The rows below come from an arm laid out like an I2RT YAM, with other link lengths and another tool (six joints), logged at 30 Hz.
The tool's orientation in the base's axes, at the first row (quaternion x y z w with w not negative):
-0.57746 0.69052 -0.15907 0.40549
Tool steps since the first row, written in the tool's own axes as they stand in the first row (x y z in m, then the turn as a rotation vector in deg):
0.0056 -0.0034 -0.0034 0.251 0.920 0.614
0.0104 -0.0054 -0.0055 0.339 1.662 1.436
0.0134 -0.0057 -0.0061 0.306 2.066 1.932
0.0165 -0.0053 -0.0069 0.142 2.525 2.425
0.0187 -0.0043 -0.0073 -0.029 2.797 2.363
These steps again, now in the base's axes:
-0.0003 -0.0070 0.0023 -0.159 0.180 -1.108
-0.0005 -0.0125 0.0032 -0.045 0.512 -2.162
-0.0008 -0.0155 0.0027 0.054 0.780 -2.735
-0.0017 -0.0185 0.0017 0.115 1.185 -3.295
-0.0026 -0.0204 0.0005 -0.112 1.404 -3.380

